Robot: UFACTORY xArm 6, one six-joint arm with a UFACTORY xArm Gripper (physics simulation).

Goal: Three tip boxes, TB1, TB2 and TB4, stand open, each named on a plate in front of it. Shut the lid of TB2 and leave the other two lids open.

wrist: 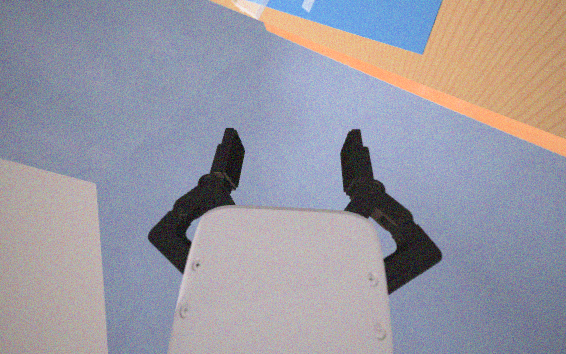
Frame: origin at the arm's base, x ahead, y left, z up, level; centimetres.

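Seen in the pictures: gripper, between the fingertips: (pixel 291 140).
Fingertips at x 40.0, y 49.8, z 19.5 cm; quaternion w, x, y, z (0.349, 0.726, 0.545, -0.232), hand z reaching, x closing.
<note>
A point is followed by its place in that frame.
My gripper (pixel 291 140) {x 40.0, y 49.8, z 19.5 cm} is open, its two black fingers wide apart with no object between them. Behind the fingers is the blue-grey floor, well past the table's edge. TB1, TB2 and TB4 cannot be made out in the wrist view, nor can their name plates, so the state of their lids cannot be told.
A wooden table (pixel 510 75) {x 59.6, y 54.0, z -15.8 cm} with an orange edge fills the upper right. On it lies a blue sheet (pixel 380 25) {x 55.8, y 29.7, z -15.5 cm} with a pale mark, cut off by the top border. A whitish, translucent thing (pixel 251 7) {x 48.6, y -2.0, z -3.0 cm} shows partly beside it. A pale grey block or panel (pixel 47 260) is at lower left.
</note>
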